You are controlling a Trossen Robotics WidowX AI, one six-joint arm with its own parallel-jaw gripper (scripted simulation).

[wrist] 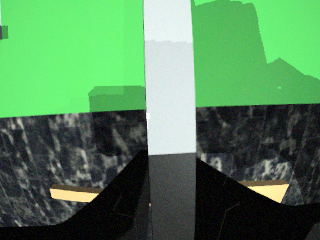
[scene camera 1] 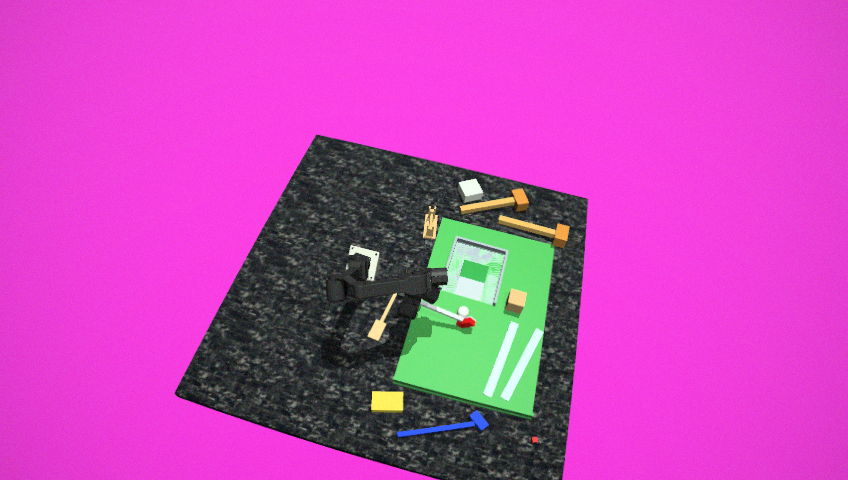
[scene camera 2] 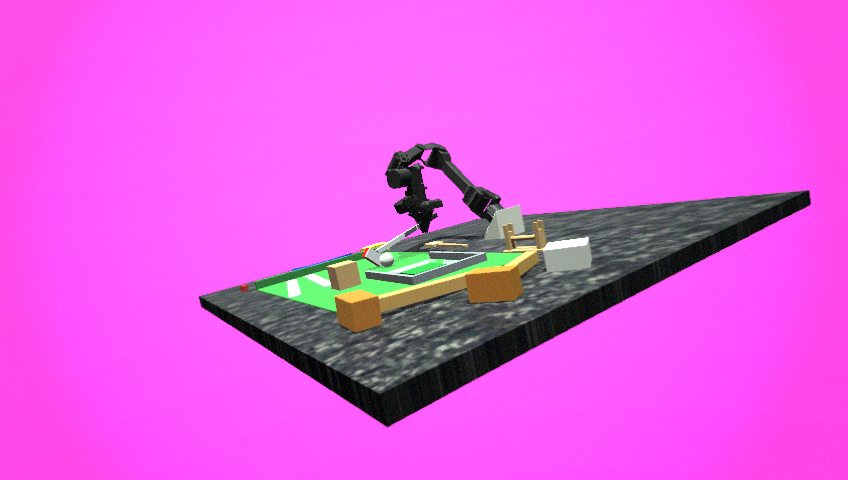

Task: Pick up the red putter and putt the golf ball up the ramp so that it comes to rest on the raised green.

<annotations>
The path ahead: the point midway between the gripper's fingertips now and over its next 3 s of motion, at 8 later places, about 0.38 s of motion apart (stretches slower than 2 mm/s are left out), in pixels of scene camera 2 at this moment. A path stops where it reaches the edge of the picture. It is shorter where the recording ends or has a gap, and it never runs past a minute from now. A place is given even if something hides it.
My gripper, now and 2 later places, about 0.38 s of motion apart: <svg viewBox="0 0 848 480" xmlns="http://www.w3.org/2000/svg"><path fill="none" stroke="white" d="M425 232L428 227L425 216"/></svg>
</annotations>
